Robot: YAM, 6 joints.
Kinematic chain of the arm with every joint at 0, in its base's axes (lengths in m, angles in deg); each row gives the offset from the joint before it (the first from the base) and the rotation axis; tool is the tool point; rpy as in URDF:
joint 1: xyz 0 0 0.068 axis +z
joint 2: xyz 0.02 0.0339 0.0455 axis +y
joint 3: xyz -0.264 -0.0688 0 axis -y
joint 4: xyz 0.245 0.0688 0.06 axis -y
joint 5: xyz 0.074 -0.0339 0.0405 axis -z
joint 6: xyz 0.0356 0 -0.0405 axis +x
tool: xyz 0 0 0 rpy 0 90 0
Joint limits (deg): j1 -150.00..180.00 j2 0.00..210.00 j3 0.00..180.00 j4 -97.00..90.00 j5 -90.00..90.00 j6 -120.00..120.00
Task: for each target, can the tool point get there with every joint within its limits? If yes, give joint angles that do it. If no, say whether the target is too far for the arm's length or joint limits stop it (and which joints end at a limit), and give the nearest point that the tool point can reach.
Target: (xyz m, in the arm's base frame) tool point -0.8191 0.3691 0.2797
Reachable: no: too far | nearest point -0.5789 0.2608 0.2298 | short by 0.268 m
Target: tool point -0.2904 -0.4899 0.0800
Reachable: yes | joints -124.02 159.40 114.20 48.63 -69.74 -22.42
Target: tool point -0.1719 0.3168 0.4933
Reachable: yes | joints 118.07 89.70 91.99 22.56 -4.26 62.70
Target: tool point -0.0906 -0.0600 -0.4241
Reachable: no: joint limits stop it (at a limit: joint 2) | nearest point -0.1089 -0.0721 -0.3605 | short by 0.067 m
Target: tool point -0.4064 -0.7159 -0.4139
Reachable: no: too far | nearest point -0.2699 -0.4754 -0.2236 | short by 0.336 m
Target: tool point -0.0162 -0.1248 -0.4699
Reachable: no: joint limits stop it (at a limit: joint 2) | nearest point -0.0198 -0.1524 -0.3677 | short by 0.106 m
